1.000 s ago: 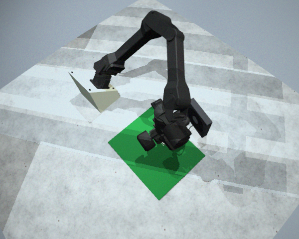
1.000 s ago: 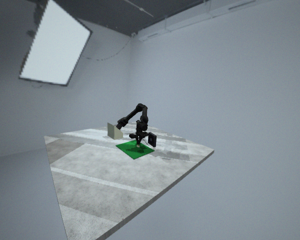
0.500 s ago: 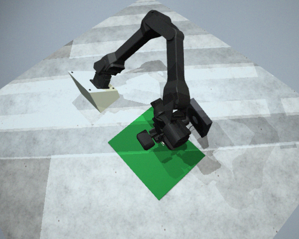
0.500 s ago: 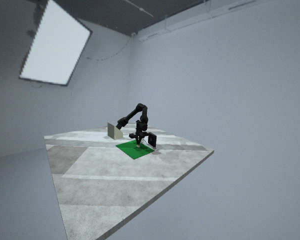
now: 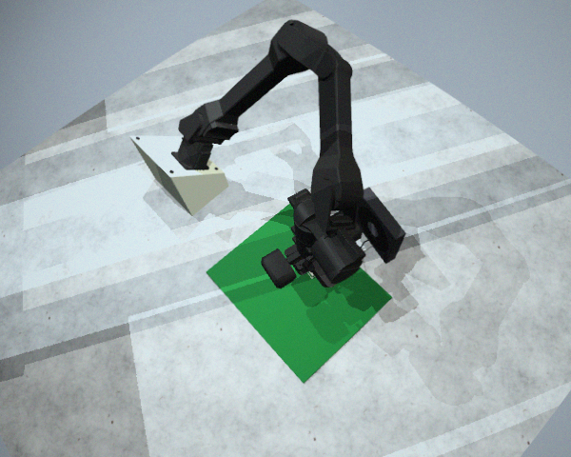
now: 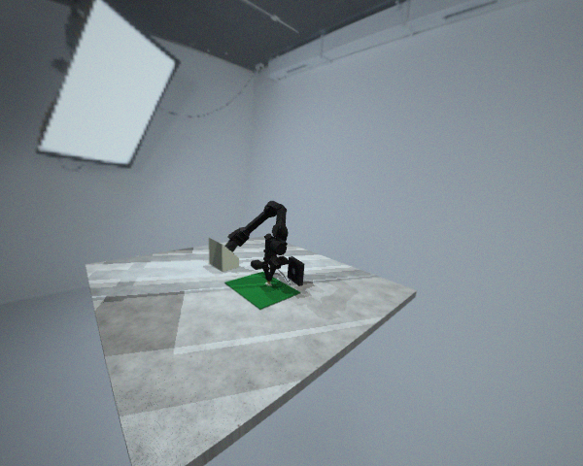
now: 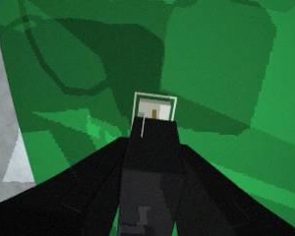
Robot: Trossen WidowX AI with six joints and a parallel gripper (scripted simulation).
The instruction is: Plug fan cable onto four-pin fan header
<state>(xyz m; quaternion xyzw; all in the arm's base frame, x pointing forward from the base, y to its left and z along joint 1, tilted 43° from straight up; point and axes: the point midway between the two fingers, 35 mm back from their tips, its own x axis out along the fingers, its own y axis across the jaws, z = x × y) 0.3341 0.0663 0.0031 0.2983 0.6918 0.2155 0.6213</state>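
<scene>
The black plug lies 1 cm behind my gripper tip and 1 cm above it. The rest, counted from my gripper tip: white four-pin fan header (1 cm behind, 4 cm below); green board (4 cm to the right, 5 cm below); black cable (3 cm behind, 1 cm to the left, 2 cm above).
</scene>
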